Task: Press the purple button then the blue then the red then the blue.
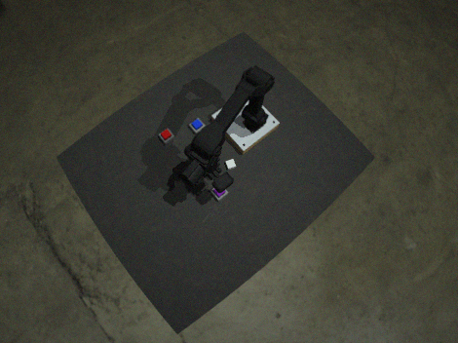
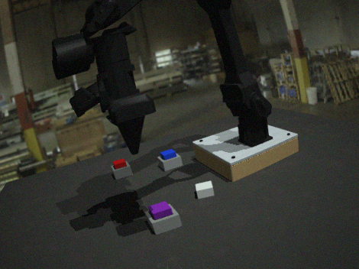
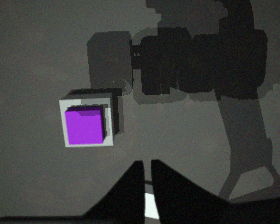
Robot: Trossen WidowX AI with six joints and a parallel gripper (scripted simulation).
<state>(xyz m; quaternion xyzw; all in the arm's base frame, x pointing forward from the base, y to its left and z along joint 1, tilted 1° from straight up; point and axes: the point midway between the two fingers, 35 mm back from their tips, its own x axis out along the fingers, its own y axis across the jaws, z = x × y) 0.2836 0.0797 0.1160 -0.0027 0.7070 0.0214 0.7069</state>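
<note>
Right now the blue button is 11 cm behind my gripper tip, 22 cm to the right of it and 9 cm below it. From my gripper tip the other things lie so: red button 2 cm ahead, 26 cm to the right, 9 cm below; small white block 11 cm behind, 1 cm to the right, 12 cm below; purple button 1 cm behind, 5 cm to the left, 9 cm below.
</note>
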